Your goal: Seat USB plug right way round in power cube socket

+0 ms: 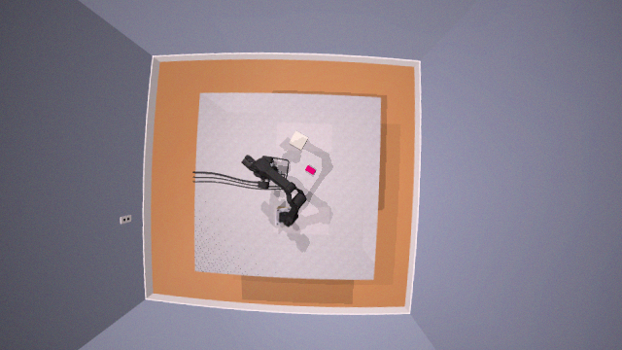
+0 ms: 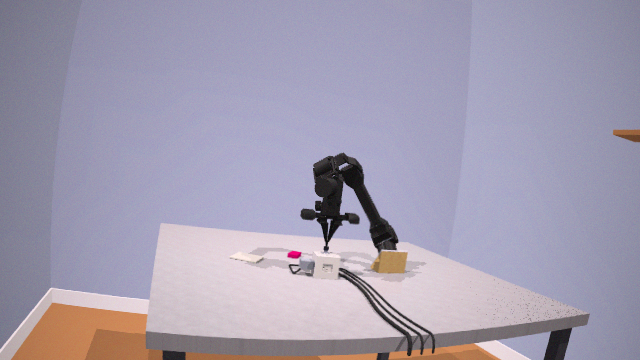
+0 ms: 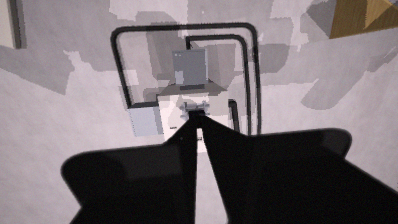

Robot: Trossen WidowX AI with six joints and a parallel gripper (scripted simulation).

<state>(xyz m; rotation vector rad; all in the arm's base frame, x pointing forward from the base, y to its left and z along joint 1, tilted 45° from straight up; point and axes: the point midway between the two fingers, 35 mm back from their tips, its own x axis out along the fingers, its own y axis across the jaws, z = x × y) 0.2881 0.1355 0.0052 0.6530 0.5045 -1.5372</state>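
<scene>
Now: gripper tip 20 mm above the black USB plug. Round my gripper tip: cream flat card: 230 mm ahead, 160 mm to the right, 110 mm below; magenta block: 30 mm ahead, 250 mm to the right, 100 mm below.
</scene>
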